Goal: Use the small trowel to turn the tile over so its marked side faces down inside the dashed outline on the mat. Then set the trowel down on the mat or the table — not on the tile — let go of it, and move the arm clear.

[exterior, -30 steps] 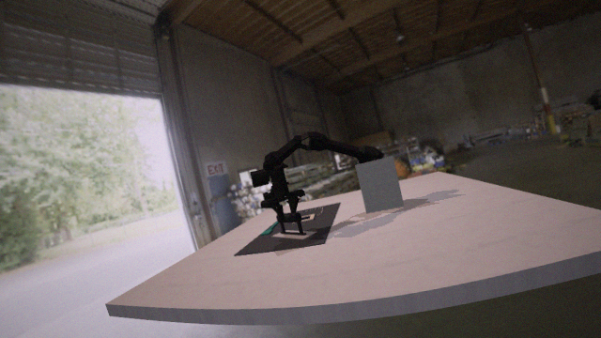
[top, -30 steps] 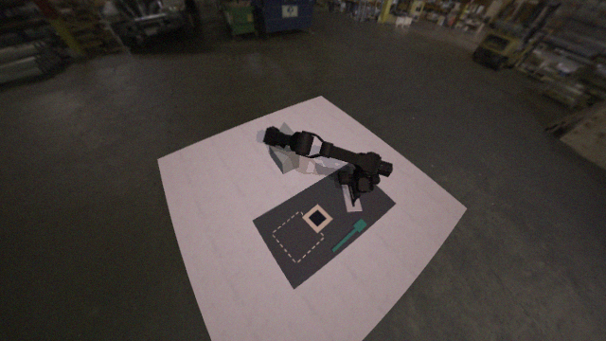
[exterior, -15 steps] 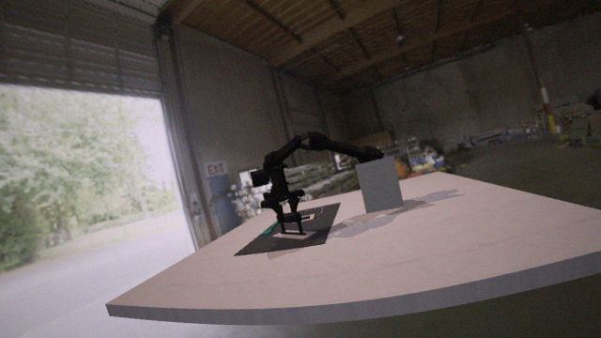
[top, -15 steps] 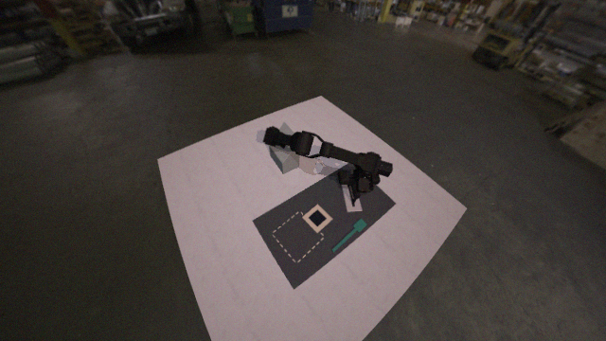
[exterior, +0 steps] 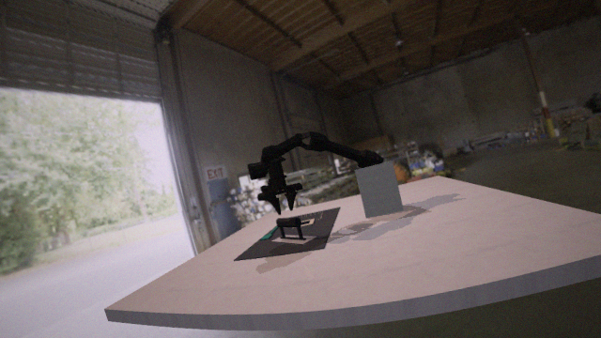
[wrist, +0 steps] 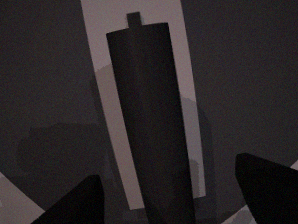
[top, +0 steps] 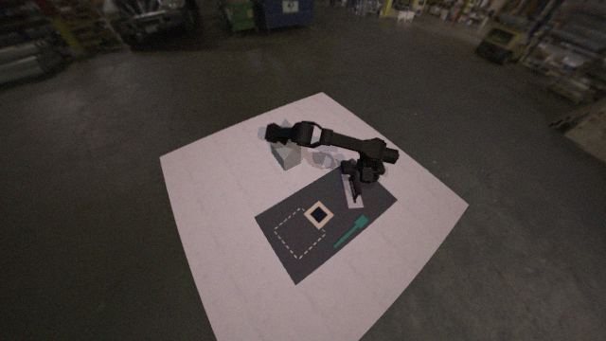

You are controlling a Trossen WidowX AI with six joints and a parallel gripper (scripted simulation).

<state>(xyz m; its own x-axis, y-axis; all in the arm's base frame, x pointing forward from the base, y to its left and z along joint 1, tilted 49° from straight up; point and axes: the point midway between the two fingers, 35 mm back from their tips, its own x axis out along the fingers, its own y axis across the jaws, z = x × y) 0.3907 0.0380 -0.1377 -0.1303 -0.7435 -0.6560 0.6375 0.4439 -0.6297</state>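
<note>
Right now my gripper tip is 16 cm to the left of the dark mat and 13 cm above it. From my gripper tip the other things lie so: teal trowel (15 cm to the right, 14 cm ahead, 11 cm below); then tile (22 cm to the right, 11 cm below, 1 cm behind).
</note>
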